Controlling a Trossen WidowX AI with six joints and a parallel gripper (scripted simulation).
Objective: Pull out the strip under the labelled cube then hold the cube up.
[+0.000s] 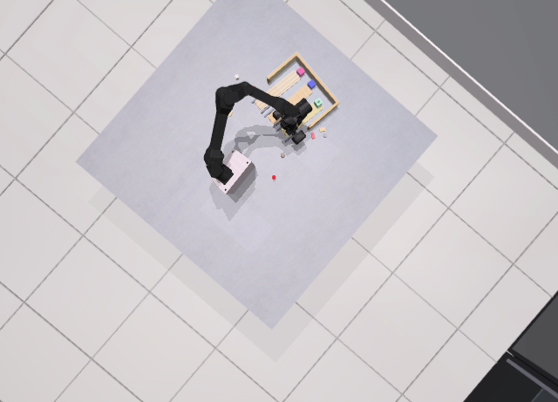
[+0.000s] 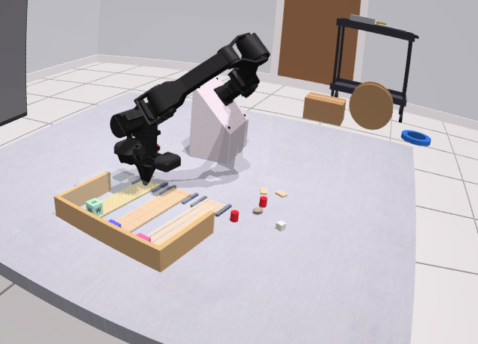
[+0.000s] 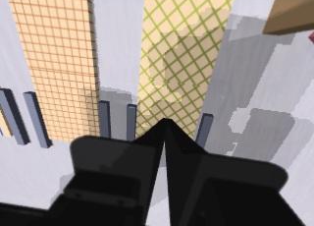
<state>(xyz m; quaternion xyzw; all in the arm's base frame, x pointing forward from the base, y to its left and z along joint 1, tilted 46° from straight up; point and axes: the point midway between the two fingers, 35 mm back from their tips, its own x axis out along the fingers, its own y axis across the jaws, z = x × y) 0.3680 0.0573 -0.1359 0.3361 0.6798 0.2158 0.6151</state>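
Now: gripper tip 9 cm short of the lattice strip and 2 cm to the left of it.
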